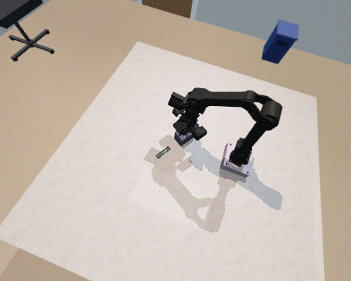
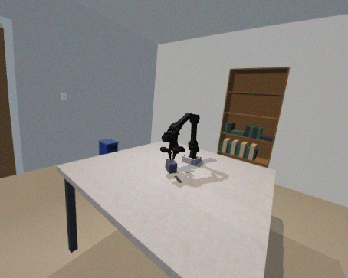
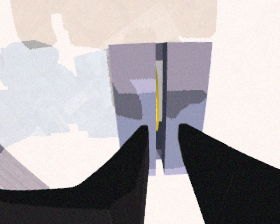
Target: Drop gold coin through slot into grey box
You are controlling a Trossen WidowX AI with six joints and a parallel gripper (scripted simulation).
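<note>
Right now my gripper tip is 20 mm above the gold coin.
</note>
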